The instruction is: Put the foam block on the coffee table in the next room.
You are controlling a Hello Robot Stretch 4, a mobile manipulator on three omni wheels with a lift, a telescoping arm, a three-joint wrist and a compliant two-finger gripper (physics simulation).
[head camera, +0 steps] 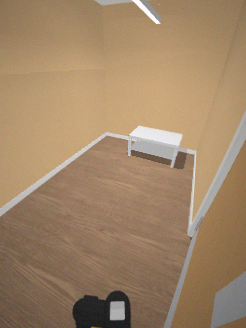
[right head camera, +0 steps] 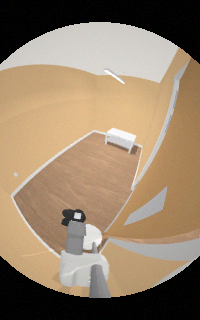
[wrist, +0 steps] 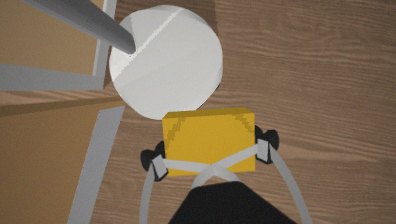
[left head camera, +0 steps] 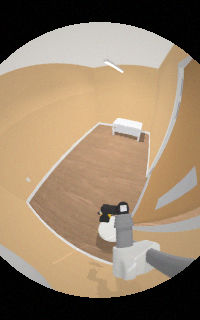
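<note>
The yellow foam block (wrist: 210, 140) is between the two fingertips of my gripper (wrist: 208, 145) in the wrist view, with a fingertip pressed to each side. The gripper is shut on it, above the floor. In the left head view a small bit of yellow shows at the black gripper, and in the head view a sliver shows at the bottom edge. The white coffee table (head camera: 156, 135) (left head camera: 128, 124) (right head camera: 121, 135) stands at the far end of the room, near the far right corner, well away from the gripper.
The robot's round white base (wrist: 167, 62) (left head camera: 107, 229) (right head camera: 91, 237) is beside the block in the wrist view. A white door frame (head camera: 220, 185) and wall edge run along the right. Tan walls with white baseboard (head camera: 55, 172) border the wooden floor (head camera: 115, 215).
</note>
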